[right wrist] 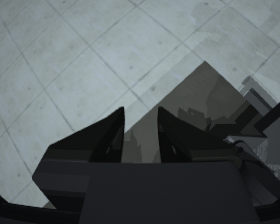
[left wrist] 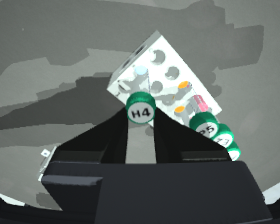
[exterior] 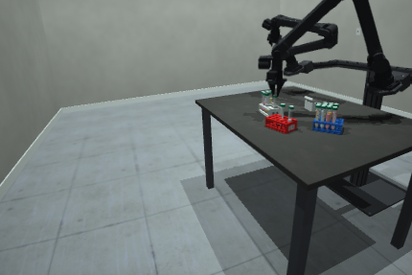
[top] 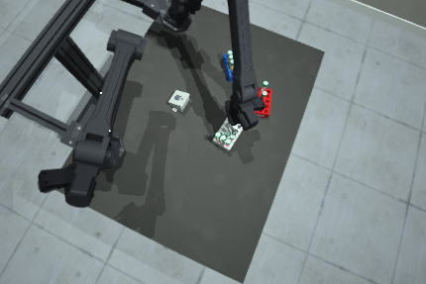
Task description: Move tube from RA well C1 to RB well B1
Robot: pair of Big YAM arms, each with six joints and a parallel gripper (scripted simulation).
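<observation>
My left gripper is now 16 cm to the right of the tube, 8 cm short of it and 6 cm above it. Round my left hand: white rack RB (10 cm below, 4 cm to the right); then red rack (16 cm to the left, 10 cm below, 9 cm ahead); then white button box (28 cm behind, 8 cm below, 2 cm to the left).
</observation>
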